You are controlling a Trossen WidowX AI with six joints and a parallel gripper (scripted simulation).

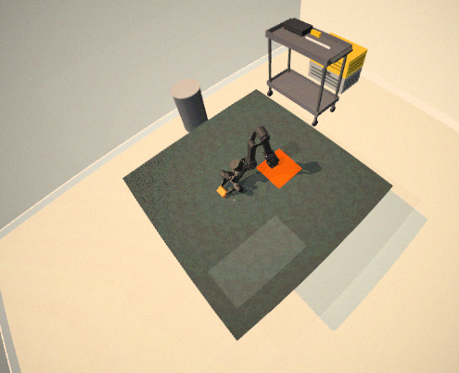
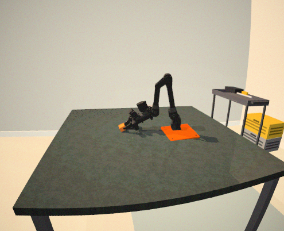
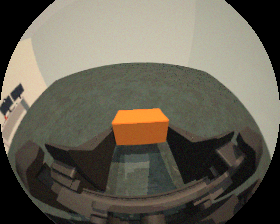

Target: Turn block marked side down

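Right now my gripper tip is 1 cm above the orange block.
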